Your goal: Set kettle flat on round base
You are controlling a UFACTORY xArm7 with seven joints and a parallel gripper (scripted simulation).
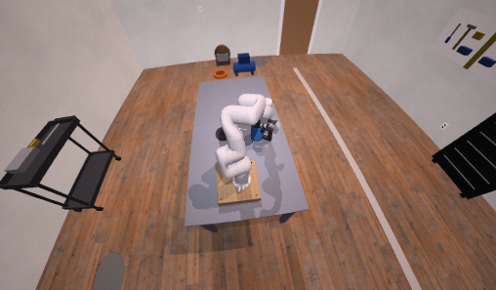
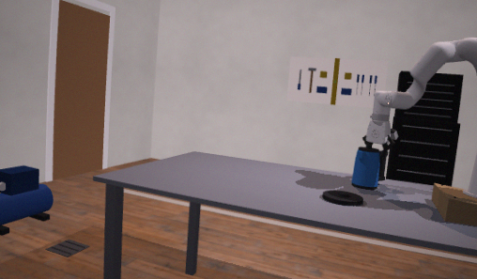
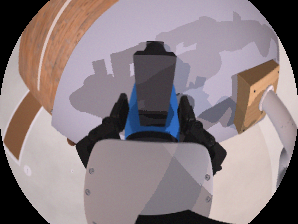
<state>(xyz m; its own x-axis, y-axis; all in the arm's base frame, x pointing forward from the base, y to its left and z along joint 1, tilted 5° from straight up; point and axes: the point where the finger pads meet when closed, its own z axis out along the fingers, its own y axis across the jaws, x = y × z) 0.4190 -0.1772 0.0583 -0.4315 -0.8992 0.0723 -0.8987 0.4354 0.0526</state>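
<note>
My gripper is now 1 cm short of the blue kettle, 3 cm to the right of it and 5 cm above it. The rest, counted from my hand: black round base (6 cm ahead, 36 cm to the left, 13 cm below).
</note>
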